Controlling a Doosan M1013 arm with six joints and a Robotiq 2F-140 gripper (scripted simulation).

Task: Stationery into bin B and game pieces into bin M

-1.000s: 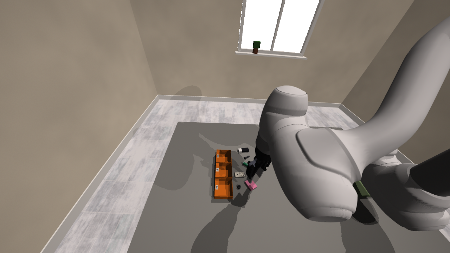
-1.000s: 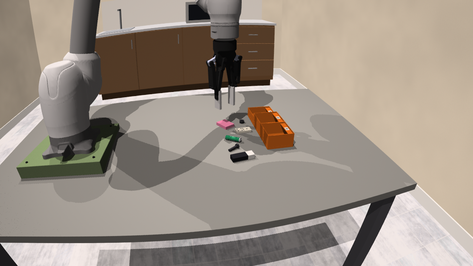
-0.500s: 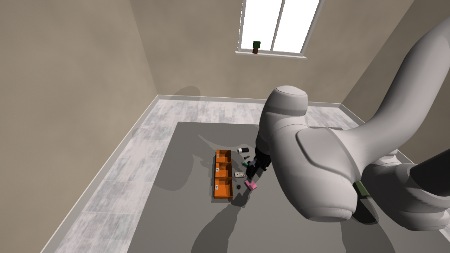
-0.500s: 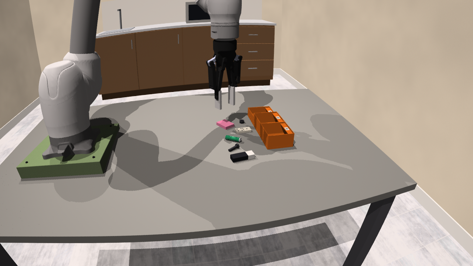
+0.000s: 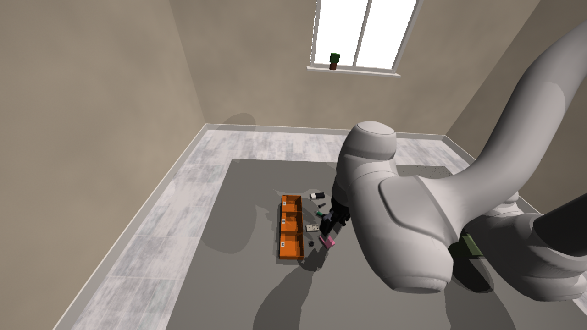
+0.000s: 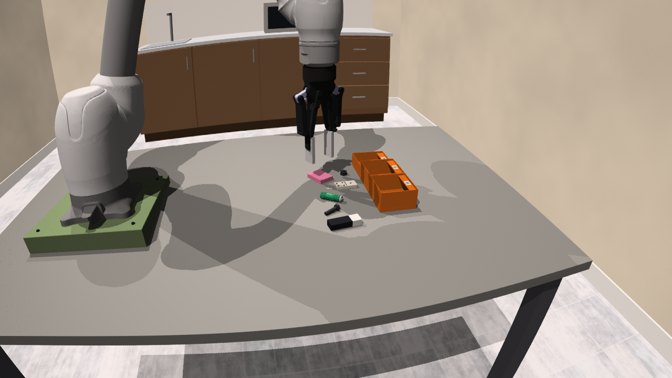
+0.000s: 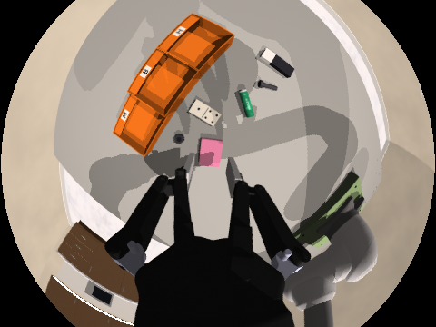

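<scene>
The pink sticky-note pad lies 80 mm below my hand. The rest, counted from my hand: green battery (110 mm to the right, 80 mm below); cream domino (80 mm below, 60 mm to the right, 40 mm ahead); small black nut (80 mm below, 60 mm ahead, 10 mm to the left).
</scene>
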